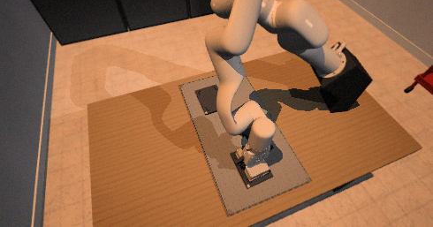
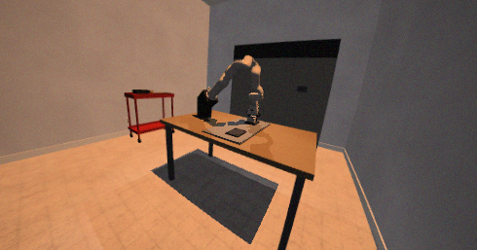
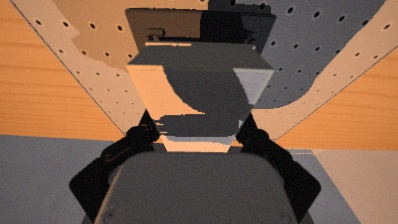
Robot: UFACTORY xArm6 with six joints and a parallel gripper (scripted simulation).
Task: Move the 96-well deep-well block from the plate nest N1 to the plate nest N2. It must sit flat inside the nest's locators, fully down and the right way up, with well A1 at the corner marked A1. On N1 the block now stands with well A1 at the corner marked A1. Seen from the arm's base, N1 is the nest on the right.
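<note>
The white deep-well block lies right at my hand.
</note>
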